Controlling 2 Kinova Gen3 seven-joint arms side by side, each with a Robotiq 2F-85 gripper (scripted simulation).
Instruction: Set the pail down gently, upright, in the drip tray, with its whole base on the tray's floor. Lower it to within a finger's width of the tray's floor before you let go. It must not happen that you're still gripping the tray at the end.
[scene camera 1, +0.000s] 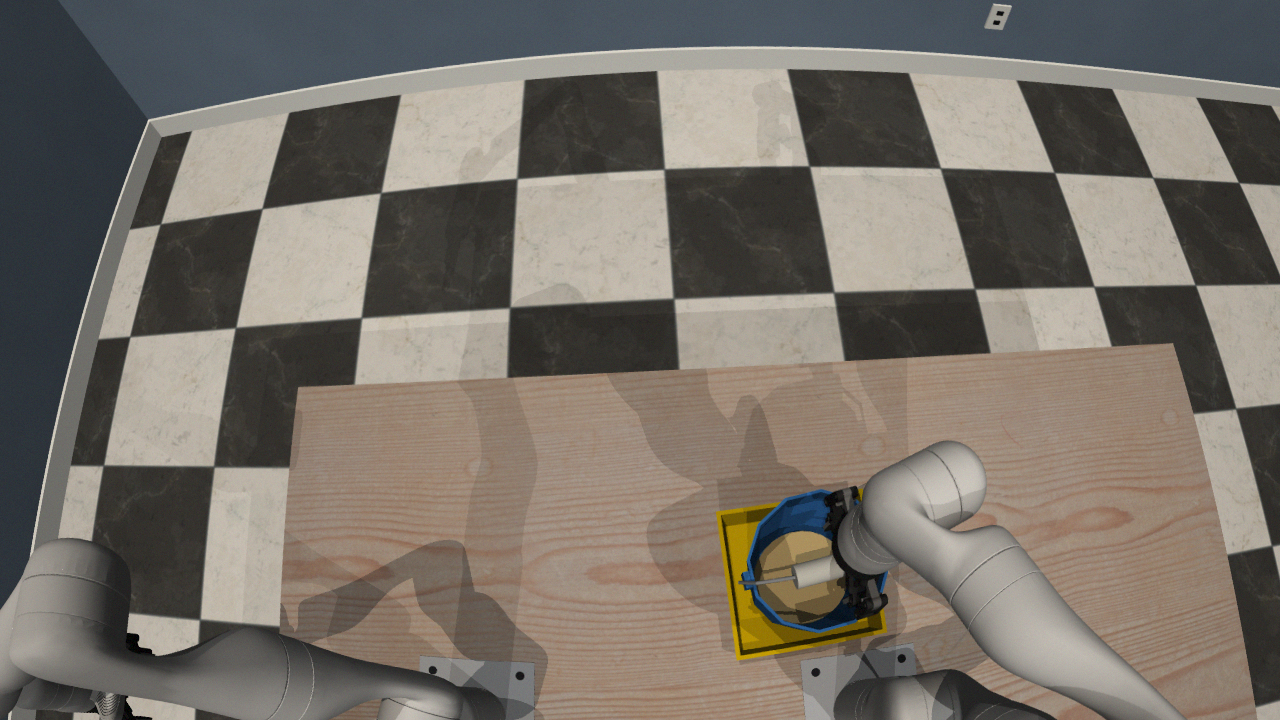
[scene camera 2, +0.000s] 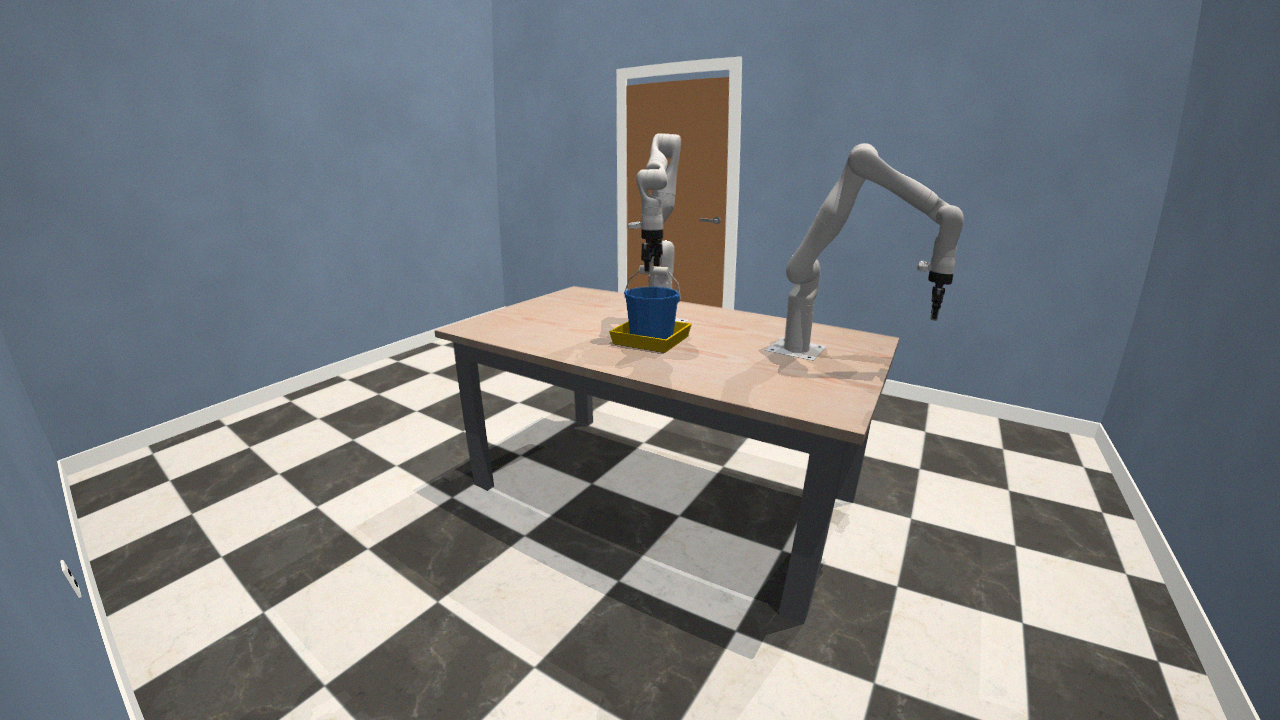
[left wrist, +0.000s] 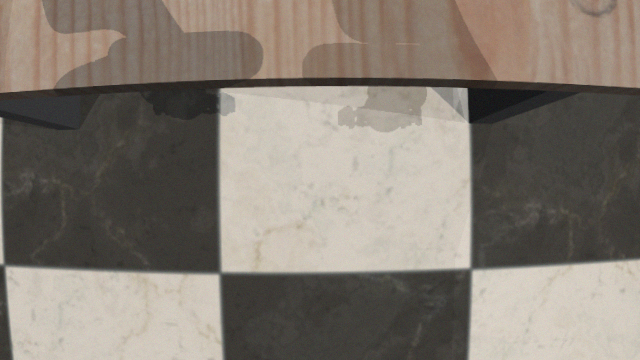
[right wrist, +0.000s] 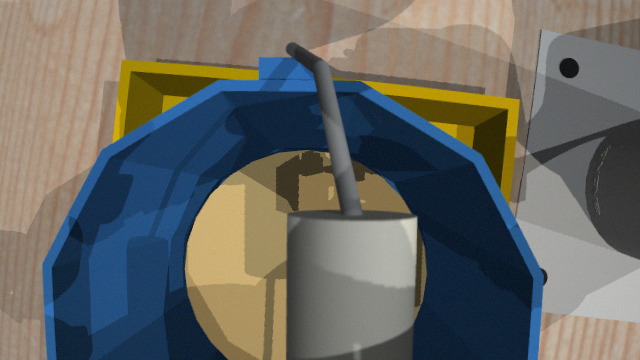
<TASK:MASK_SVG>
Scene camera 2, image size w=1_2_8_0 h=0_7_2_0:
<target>my right gripper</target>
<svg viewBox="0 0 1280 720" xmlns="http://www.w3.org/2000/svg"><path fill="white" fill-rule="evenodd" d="M663 229L641 229L641 237L646 239L646 243L642 243L641 252L645 273L651 272L651 259L653 256L655 257L654 266L660 267L660 257L663 254Z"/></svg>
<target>blue pail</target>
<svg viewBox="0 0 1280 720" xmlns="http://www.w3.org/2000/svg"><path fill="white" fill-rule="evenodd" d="M640 265L639 270L629 278L624 291L630 334L666 340L674 333L677 304L681 300L679 284L670 274L669 267L651 266L651 273L645 273L644 266ZM630 279L638 272L639 274L670 275L677 283L678 292L662 287L639 287L627 291Z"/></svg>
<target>yellow drip tray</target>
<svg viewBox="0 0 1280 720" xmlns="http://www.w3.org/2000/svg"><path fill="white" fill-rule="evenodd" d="M609 333L613 344L666 353L688 337L692 323L675 321L674 333L666 340L630 334L629 321L610 330Z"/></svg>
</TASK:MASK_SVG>
